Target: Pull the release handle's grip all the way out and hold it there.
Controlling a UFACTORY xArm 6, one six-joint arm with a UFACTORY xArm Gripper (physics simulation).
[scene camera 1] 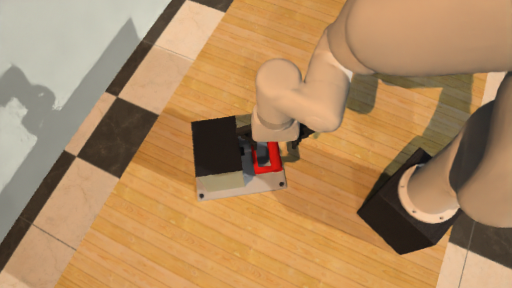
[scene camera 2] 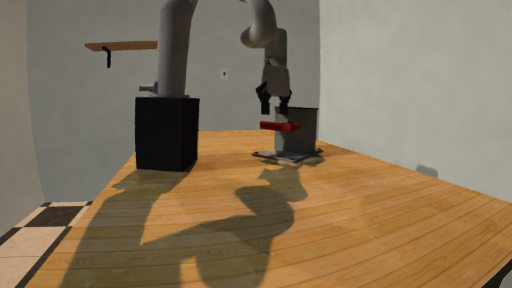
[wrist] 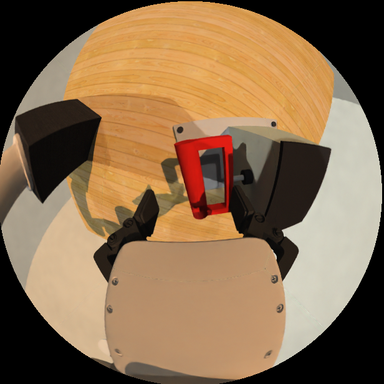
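Note:
The red release handle [scene camera 1: 275,159] [scene camera 2: 280,126] [wrist: 190,170] is a rectangular frame with a thick outer grip bar. It stands out from a grey housing with a black top [scene camera 1: 215,145] [scene camera 2: 300,131] [wrist: 302,180]. A short rod with a black collar [wrist: 247,176] shows between the frame and the housing in the wrist view. My gripper [scene camera 2: 274,113] [wrist: 193,197] is open and empty, pointing down a little above the handle. In the wrist view, one fingertip overlaps the frame's near inner corner beside the housing; the other is out past the grip bar. In scene camera 1 the arm hides part of the handle.
The housing stands on a bolted base plate [scene camera 1: 222,192] [scene camera 2: 265,154] [wrist: 220,123] on the wooden table [scene camera 1: 175,240] [scene camera 2: 350,225] [wrist: 200,60]. The robot's black pedestal [scene camera 1: 392,215] [scene camera 2: 167,132] [wrist: 57,142] stands beyond the handle's grip side. A wall shelf [scene camera 2: 120,46] is behind.

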